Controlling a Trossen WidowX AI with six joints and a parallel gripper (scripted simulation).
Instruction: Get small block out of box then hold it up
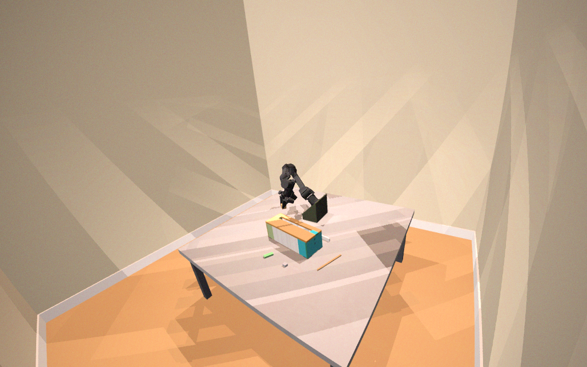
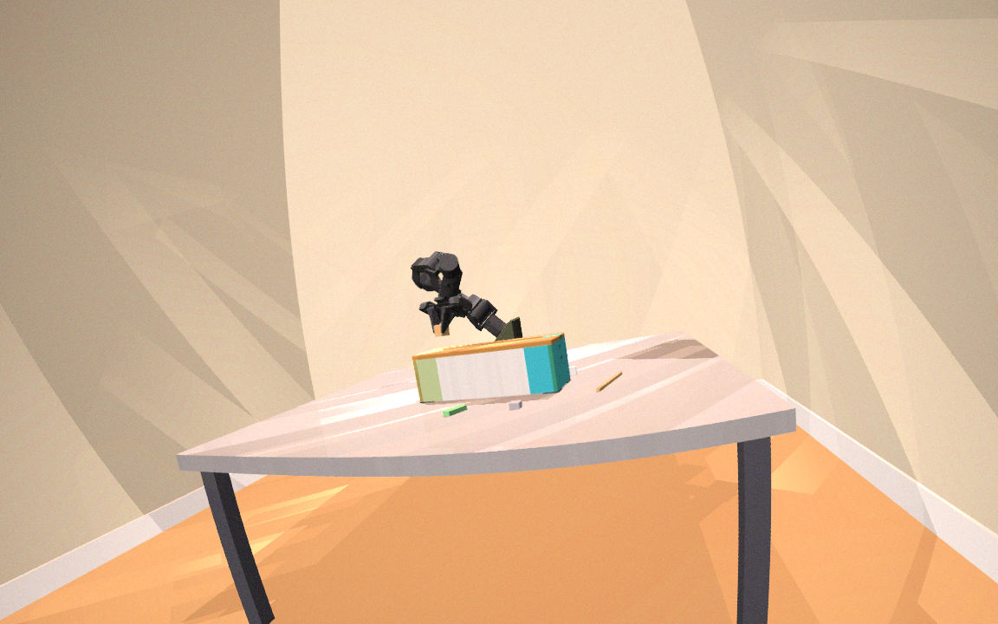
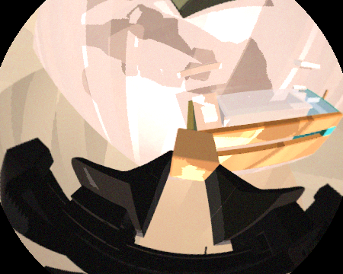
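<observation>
The small orange block lies 10 mm behind my gripper tip, 10 mm to the left of it and 10 mm above it. From my gripper tip the other things lie so: small grey cube (280 mm ahead, 300 mm to the left, 160 mm below); then orange stick (110 mm ahead, 490 mm to the left, 170 mm below); then box (50 mm ahead, 180 mm to the left, 110 mm below).
</observation>
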